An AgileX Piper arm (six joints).
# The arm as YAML. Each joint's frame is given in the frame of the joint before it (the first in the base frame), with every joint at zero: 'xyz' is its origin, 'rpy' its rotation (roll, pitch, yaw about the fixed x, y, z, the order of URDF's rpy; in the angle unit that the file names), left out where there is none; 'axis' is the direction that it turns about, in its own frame. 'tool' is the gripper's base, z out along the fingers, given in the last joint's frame.
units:
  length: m
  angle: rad
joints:
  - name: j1
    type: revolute
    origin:
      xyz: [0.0, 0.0, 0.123]
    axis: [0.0, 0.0, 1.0]
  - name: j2
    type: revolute
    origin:
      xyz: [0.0, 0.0, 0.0]
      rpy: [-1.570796, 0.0, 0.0]
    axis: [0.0, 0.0, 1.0]
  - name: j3
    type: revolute
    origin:
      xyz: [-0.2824, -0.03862, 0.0]
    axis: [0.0, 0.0, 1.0]
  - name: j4
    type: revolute
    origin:
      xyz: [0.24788, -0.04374, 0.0]
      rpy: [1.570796, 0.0, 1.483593]
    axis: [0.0, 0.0, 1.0]
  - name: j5
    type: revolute
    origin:
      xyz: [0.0, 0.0, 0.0]
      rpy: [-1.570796, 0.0, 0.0]
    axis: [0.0, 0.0, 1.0]
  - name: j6
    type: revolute
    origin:
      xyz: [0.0, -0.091, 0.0]
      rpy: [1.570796, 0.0, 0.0]
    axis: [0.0, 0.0, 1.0]
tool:
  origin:
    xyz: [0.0, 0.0, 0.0]
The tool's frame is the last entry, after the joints.
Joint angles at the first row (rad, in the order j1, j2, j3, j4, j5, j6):
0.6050, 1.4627, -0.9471, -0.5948, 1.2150, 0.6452
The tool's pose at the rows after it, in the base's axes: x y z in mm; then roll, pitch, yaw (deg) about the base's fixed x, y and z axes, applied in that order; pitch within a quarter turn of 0, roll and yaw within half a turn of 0:
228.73, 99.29, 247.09, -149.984, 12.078, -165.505
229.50, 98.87, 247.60, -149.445, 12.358, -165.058
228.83, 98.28, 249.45, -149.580, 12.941, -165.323
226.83, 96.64, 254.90, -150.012, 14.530, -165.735
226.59, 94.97, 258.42, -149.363, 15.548, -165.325
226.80, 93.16, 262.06, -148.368, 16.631, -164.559
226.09, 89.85, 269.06, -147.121, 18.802, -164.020
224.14, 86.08, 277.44, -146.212, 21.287, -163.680
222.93, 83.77, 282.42, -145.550, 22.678, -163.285
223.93, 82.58, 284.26, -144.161, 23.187, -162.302
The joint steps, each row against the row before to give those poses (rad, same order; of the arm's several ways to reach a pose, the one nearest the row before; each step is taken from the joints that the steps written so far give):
0.0000, -0.0016, 0.0000, -0.0088, 0.0000, 0.0000
0.0000, 0.0000, 0.0000, -0.0118, -0.0018, 0.0000
0.0000, -0.0073, 0.0000, -0.0014, 0.0000, 0.0056
0.0000, -0.0219, 0.0000, -0.0036, -0.0019, 0.0094
0.0000, -0.0111, 0.0000, -0.0179, -0.0001, 0.0031
0.0000, -0.0105, 0.0000, -0.0242, -0.0012, 0.0014
0.0000, -0.0220, 0.0000, -0.0350, 0.0000, 0.0121
0.0000, -0.0287, 0.0000, -0.0309, 0.0000, 0.0125
0.0000, -0.0169, 0.0000, -0.0192, 0.0000, 0.0044
0.0000, -0.0019, 0.0000, -0.0252, 0.0000, -0.0001

